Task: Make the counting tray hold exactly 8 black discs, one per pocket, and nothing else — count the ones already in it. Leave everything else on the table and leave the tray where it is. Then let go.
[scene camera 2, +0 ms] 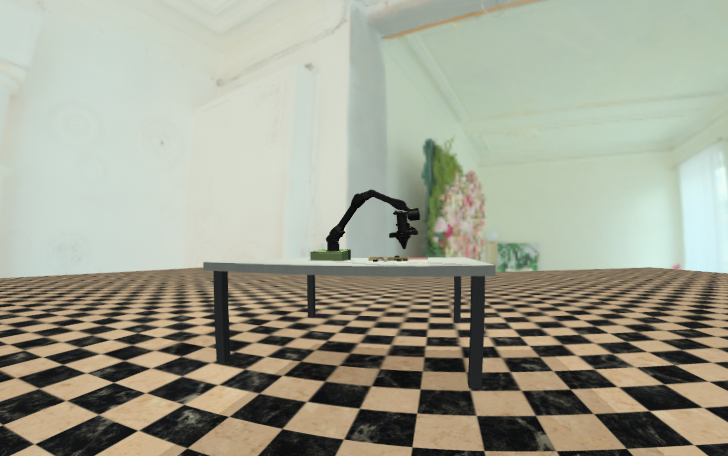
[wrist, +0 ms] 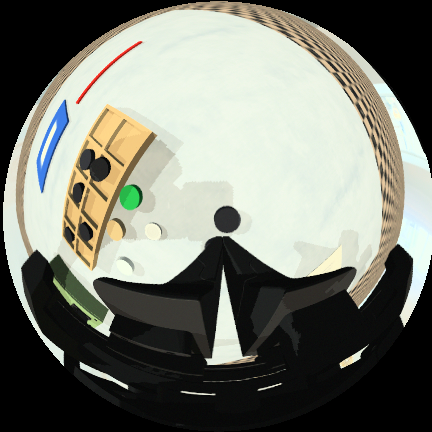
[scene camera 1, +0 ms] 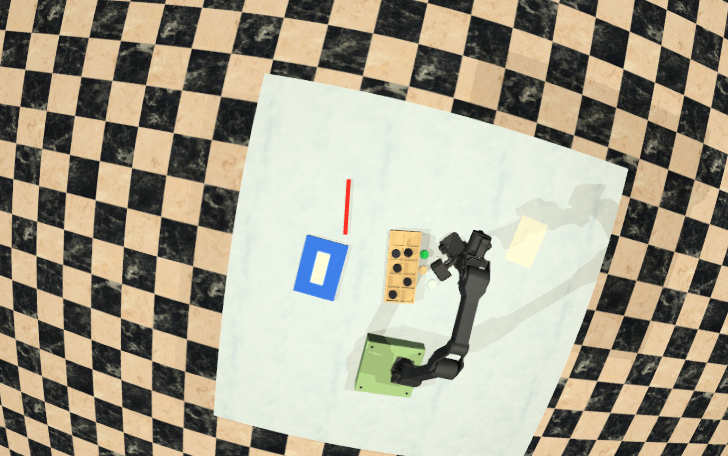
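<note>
The wooden counting tray (scene camera 1: 395,237) (wrist: 131,140) has two columns of pockets. Several black discs lie in it, one each in separate pockets; both pockets at its far end are empty. My gripper (scene camera 2: 404,247) (wrist: 221,241) is shut with nothing between its fingertips, pointing down above the table, to the right of the tray in scene camera 1. In the wrist view a loose black disc (wrist: 227,219) lies on the table just beyond the tips. Another dark rounded shape (wrist: 210,243), probably a disc, is mostly hidden behind the left fingertip. The arm hides these from scene camera 1.
Beside the tray lie a green disc (scene camera 1: 424,254) (wrist: 131,197), a tan disc (scene camera 1: 422,270) (wrist: 116,229), a white disc (scene camera 1: 431,284) (wrist: 125,266) and a cream disc (wrist: 153,231). A red bar (scene camera 1: 347,206), a blue rectangle (scene camera 1: 304,268), a cream card (scene camera 1: 526,241) and the green base (scene camera 1: 376,370) are farther off.
</note>
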